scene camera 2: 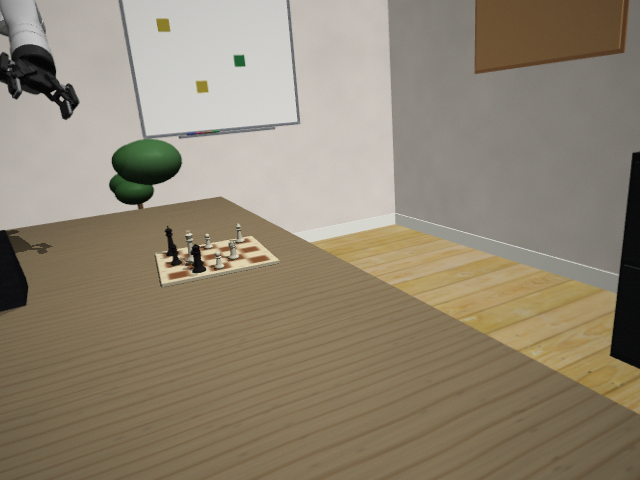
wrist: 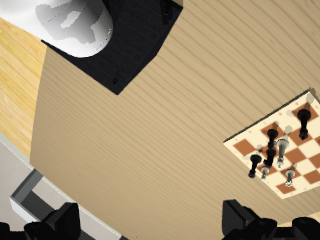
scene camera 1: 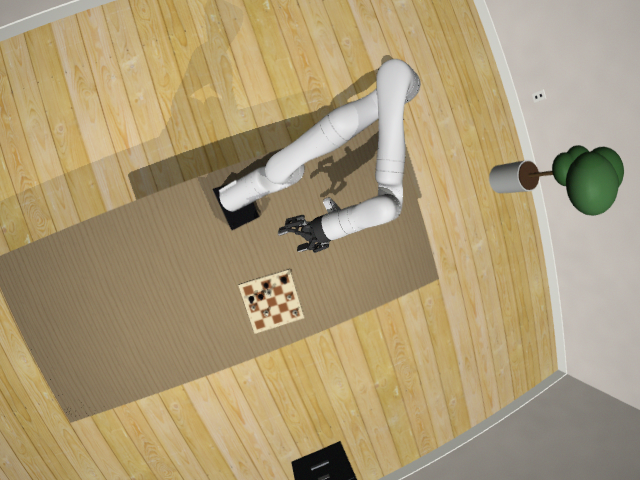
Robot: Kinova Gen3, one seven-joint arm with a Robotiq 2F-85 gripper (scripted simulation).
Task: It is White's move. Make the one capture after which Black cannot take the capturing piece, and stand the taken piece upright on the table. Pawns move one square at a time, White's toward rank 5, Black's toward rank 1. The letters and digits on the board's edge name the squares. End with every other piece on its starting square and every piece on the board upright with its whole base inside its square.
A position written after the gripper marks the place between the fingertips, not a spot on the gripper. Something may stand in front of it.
In view: the gripper (scene camera 2: 43, 106) and a chessboard (scene camera 2: 252, 254).
The chessboard shows as well in scene camera 1 (scene camera 1: 280, 309). The gripper is seen too in the wrist view (wrist: 150, 218) and in scene camera 1 (scene camera 1: 288, 240).
